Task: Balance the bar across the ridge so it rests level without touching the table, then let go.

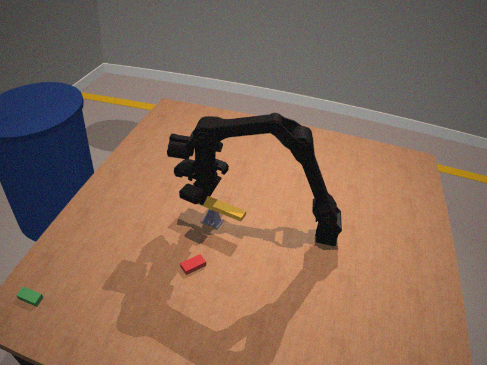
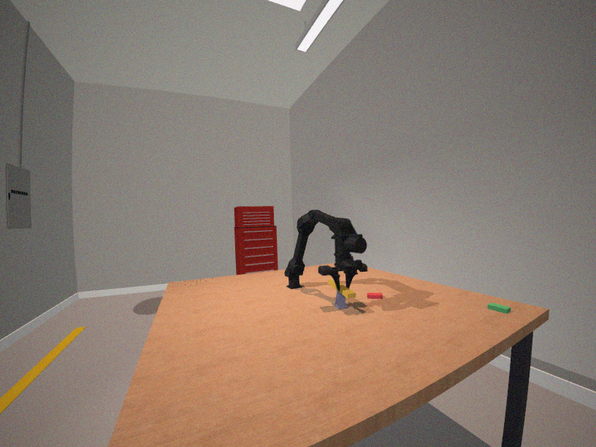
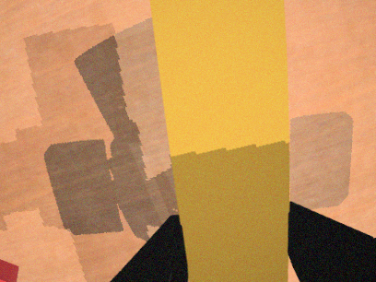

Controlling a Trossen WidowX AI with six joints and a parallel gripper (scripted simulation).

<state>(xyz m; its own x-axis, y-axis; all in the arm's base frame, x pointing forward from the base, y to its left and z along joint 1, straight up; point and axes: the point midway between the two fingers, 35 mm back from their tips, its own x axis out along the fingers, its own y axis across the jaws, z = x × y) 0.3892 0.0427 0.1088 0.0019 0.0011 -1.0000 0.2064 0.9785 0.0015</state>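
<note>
The yellow bar lies 3 cm behind my gripper tip and 1 cm to the left of it. Also, from my gripper tip: green block 46 cm to the left, 35 cm ahead, 7 cm below; then red block 19 cm to the left, 7 cm below, 3 cm behind.
</note>
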